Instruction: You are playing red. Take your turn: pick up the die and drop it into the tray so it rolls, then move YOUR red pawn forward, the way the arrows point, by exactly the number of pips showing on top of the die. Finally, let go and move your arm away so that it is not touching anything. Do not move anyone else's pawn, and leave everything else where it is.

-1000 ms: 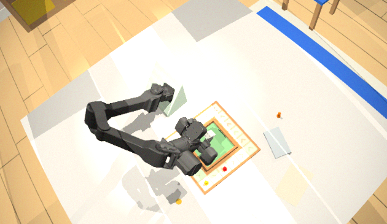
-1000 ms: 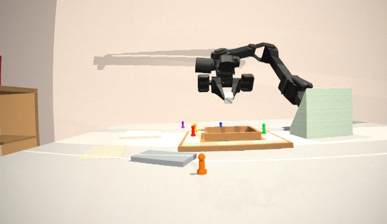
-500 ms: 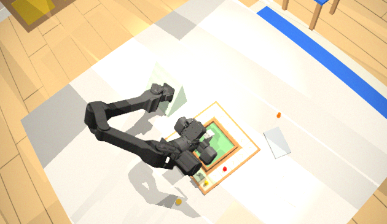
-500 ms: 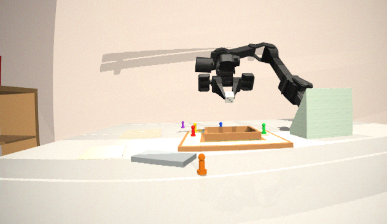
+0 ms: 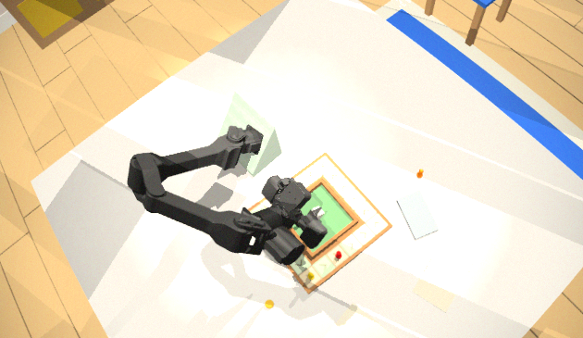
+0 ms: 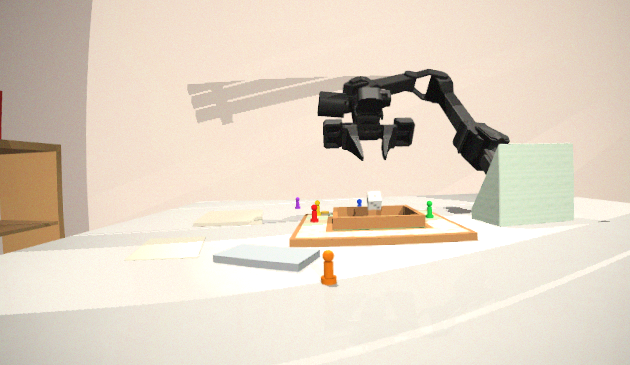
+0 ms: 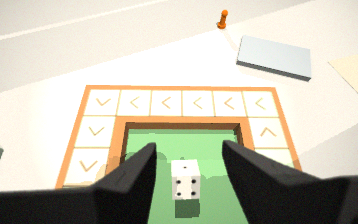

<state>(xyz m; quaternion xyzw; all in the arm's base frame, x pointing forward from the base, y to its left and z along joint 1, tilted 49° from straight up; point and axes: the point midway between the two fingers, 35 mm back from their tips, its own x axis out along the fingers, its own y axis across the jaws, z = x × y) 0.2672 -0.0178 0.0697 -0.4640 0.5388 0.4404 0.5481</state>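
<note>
My gripper tip is now 11 cm short of the red pawn, 10 cm above it and 4 cm to the left of it. From my gripper tip the other things lie so: white die: 8 cm below; green-floored tray: 12 cm below; green pawn: 12 cm behind, 10 cm below, 1 cm to the right.
</note>
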